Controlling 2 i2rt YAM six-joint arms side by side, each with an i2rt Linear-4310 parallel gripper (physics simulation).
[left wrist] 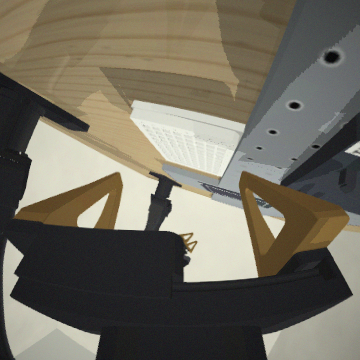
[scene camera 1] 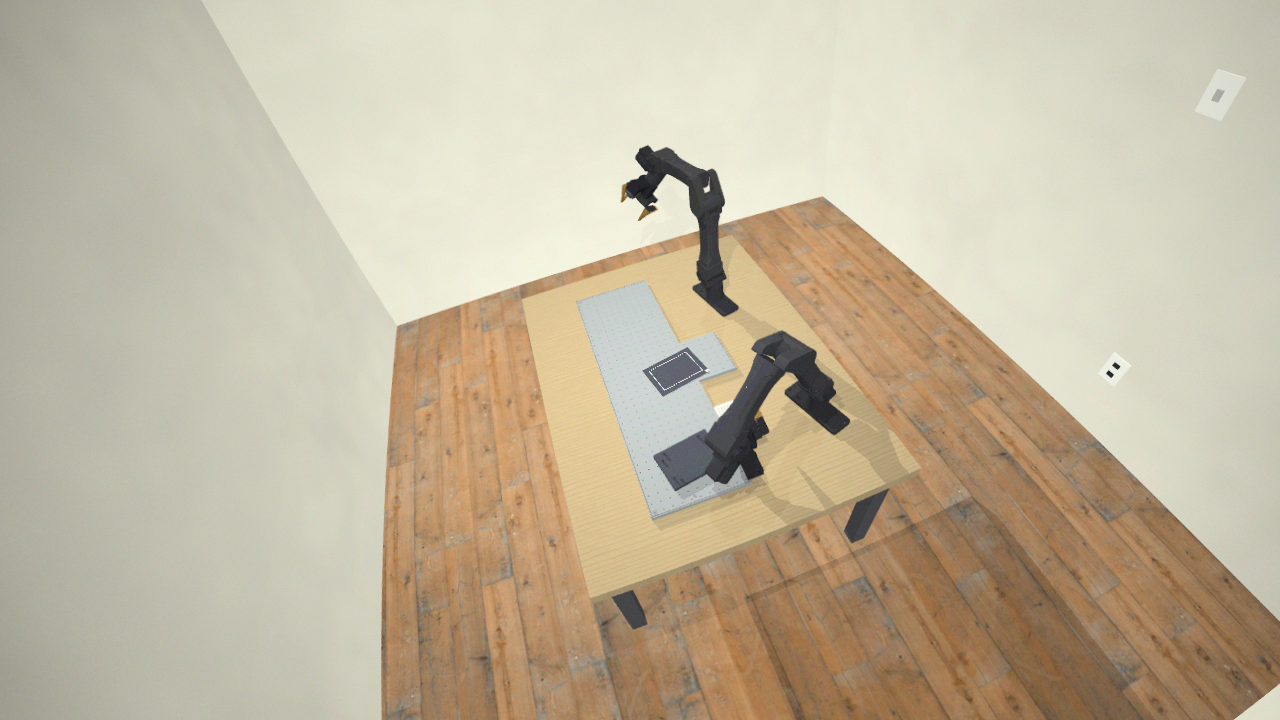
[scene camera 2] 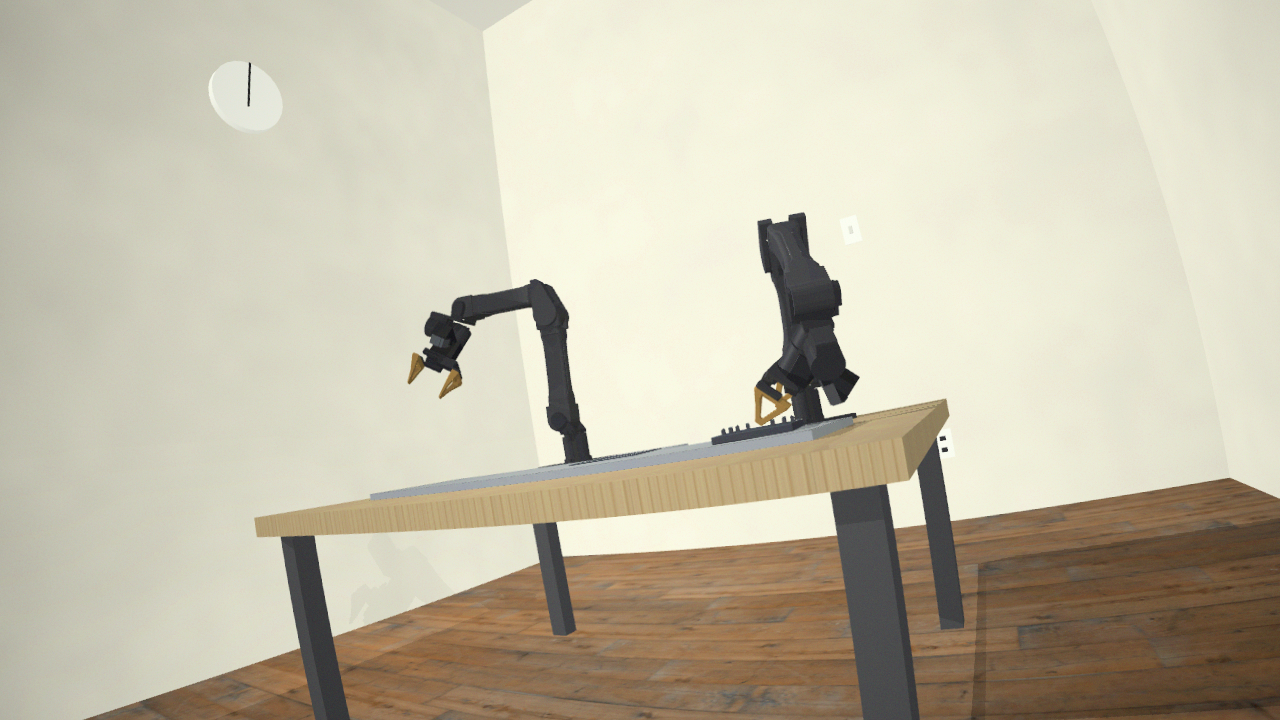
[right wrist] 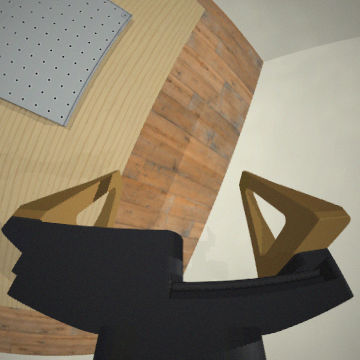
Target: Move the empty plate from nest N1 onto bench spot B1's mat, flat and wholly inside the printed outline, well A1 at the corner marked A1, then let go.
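Frame: origin at the left arm's base, x ahead, y left, z up, level; centimetres.
Seen in the pictures: left gripper, fingertip midpoint: (left wrist: 180, 177) (scene camera 2: 768, 412); right gripper, fingertip midpoint: (left wrist: 194, 236) (scene camera 1: 630, 211) (scene camera 2: 423, 390) (right wrist: 180, 176); left arm's base at its link origin: (left wrist: 25, 93) (scene camera 1: 816, 407); right arm's base at its link origin: (left wrist: 166, 178) (scene camera 1: 714, 298).
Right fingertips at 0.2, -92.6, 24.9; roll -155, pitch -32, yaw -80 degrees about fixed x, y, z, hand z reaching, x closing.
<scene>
Pixels of each thing's middle, then the offset from my right fingertips to it, as dx, dy, dz. "pt": a spot on its surface instead. Level surfaces: height alone.
- dark nest block at the middle of its body: (scene camera 2: 759, 428) (scene camera 1: 690, 457) +38.7, +84.1, -22.6
- white label at a spot on its surface: (left wrist: 355, 148) pt +31.5, +90.4, -22.4
- dark mat at its surface level: dz -23.4
- grey perforated board at its surface level: dz -23.6
A white plate with a grid of wells (left wrist: 182, 142) (scene camera 1: 723, 409) lies beside the grey board's edge, mostly over bare wood; the left arm covers most of it in scene camera 1. The dark nest block (scene camera 1: 682, 461) (scene camera 2: 756, 435) stands on the board. A white label (left wrist: 355, 148) shows on it, cut off by the view's edge. The dark mat (scene camera 1: 675, 370) lies farther along the board, with a white outline and a small mark at its right corner. My left gripper (scene camera 2: 771, 407) is open and empty, low beside the nest. My right gripper (right wrist: 180, 176) (scene camera 1: 631, 208) (scene camera 2: 426, 389) is open, high and far from the plate.
The grey perforated board (scene camera 1: 617, 344) (right wrist: 47, 55) lies on the wooden table (scene camera 1: 572, 420) (scene camera 2: 581, 501). Its side tab (scene camera 1: 716, 353) reaches right of the mat. The left arm (scene camera 1: 747, 402) arches over the nest's right side; the right arm (scene camera 1: 708, 237) stands at the table's far end.
</scene>
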